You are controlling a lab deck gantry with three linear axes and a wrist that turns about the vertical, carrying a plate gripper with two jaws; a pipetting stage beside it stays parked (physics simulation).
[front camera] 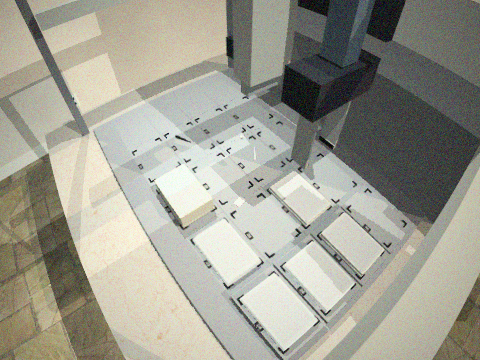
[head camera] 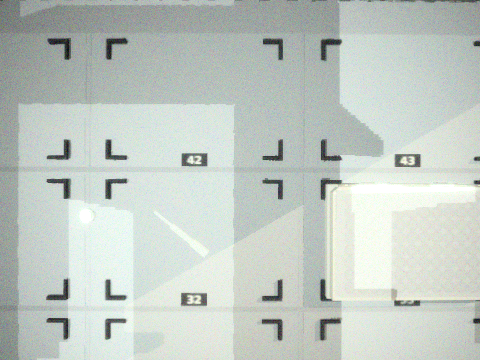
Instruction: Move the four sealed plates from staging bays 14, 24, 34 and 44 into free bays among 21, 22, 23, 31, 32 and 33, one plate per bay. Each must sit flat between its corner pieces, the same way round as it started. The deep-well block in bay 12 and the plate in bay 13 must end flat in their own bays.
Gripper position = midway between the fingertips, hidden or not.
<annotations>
gripper: front camera 313,152; not seen in the head camera view (out of frame)
plate: front camera 229,255; not seen in the head camera view (out of frame)
</annotations>
